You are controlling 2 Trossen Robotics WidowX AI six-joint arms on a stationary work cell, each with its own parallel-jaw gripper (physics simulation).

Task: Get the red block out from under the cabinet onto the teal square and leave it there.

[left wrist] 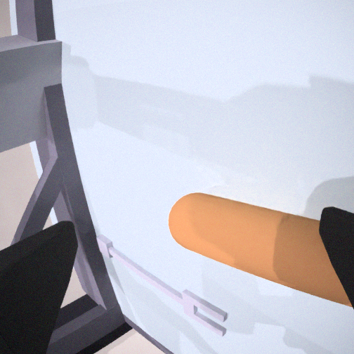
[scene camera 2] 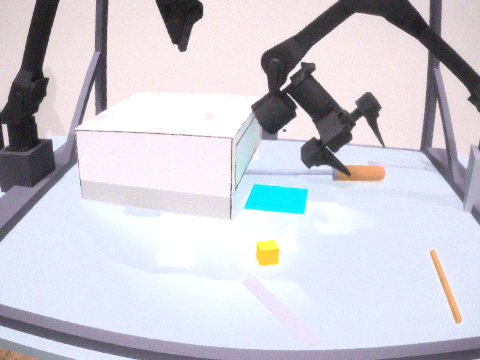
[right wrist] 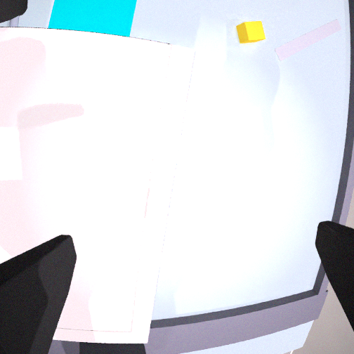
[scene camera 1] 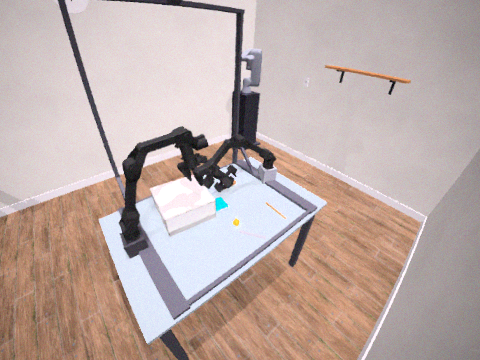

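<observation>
The red block does not show in any view. The white cabinet stands on the table. The teal square lies beside its right side in scene camera 2, with no block on it. A tool with a thick orange handle lies behind the square, its thin rod reaching to the cabinet's side. My left gripper is open and empty, its fingers spread near the handle. My right gripper is open and empty, high above the cabinet.
A yellow cube stands in front of the square. A pale pink strip and an orange stick lie nearer the front edge. A pale forked piece lies beyond the handle, near the table's frame.
</observation>
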